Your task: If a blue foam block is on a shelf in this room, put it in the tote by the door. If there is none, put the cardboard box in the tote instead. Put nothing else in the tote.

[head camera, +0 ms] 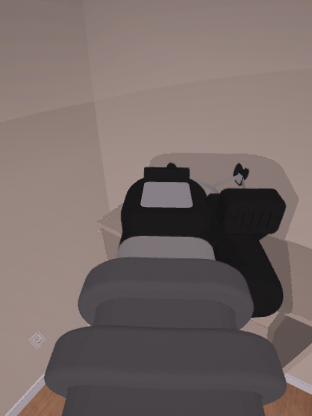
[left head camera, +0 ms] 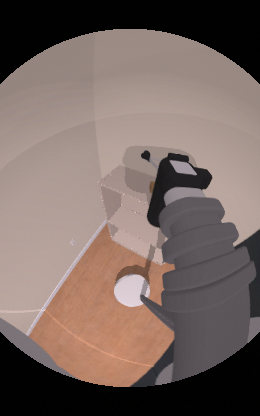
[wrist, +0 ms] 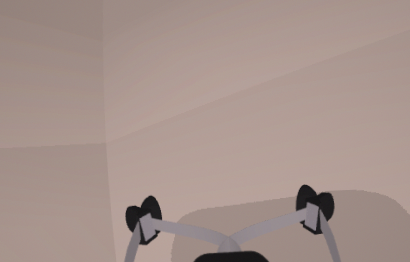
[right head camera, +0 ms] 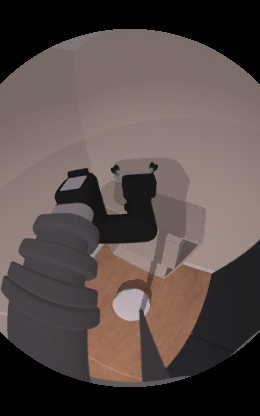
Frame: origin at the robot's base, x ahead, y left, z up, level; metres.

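Seen in the pictures: gripper, fingertip midpoint: [head camera: 203,168] [left head camera: 161,154] [wrist: 228,207] [right head camera: 133,165]; robot's base, link origin: [left head camera: 131,289] [right head camera: 131,303].
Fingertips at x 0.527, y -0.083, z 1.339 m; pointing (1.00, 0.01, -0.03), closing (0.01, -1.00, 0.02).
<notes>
Offsets run from my fingertips to a thing's top centre. "spot": to the spot under its first point.
My gripper [head camera: 206,170] [right head camera: 134,168] [wrist: 228,207] is open and empty, raised in front of a bare wall near the room corner. One fingertip shows in the left head view, beside the black wrist. A pale shelf unit [head camera: 111,217] [left head camera: 120,180] [right head camera: 192,220] stands against the wall, below and behind the wrist. Its inside is partly hidden by the arm. A small brown patch @(spot: dx +0.079, dy -0.019, dz -0.262 m) [left head camera: 152,187] shows at the wrist's edge above the unit; it is too hidden to tell what it is. No blue foam block, recognisable cardboard box, tote or door shows in these views.
A white round object [left head camera: 131,291] [right head camera: 129,305] stands on the wooden floor in front of the shelf unit. A dark tapered bar [right head camera: 150,350] reaches toward it. A wall outlet @(dx -0.022, dy +0.747, dz -0.910 m) [head camera: 37,340] [left head camera: 73,242] is on the left wall. A large dark surface [right head camera: 240,300] is at the right.
</notes>
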